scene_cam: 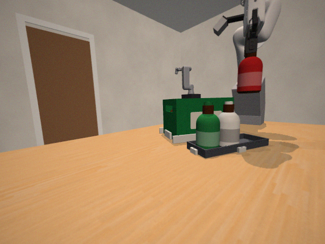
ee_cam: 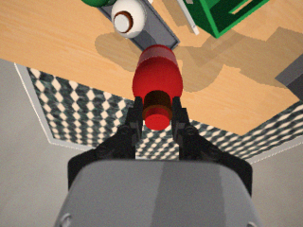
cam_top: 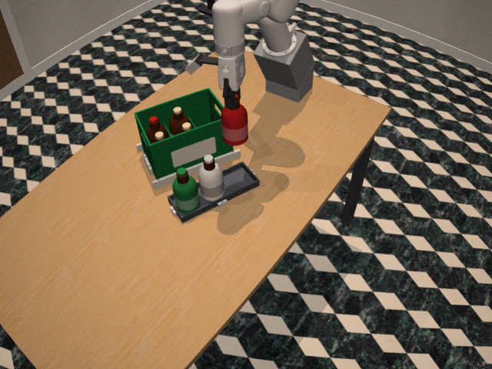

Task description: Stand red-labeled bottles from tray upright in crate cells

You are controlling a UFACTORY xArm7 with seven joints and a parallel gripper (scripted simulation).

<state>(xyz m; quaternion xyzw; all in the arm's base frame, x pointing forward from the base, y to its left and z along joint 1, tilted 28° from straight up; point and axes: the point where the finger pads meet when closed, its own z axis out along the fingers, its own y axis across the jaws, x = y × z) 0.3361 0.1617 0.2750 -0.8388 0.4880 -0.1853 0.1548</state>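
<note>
Now: hand 70 mm above the red-labeled bottle. Also, from my hand: tray: 320 mm below, 80 mm ahead, 20 mm to the right; then green bottle: 250 mm below, 170 mm ahead, 40 mm to the right; then white bottle: 250 mm below, 90 mm ahead, 20 mm to the right.
</note>
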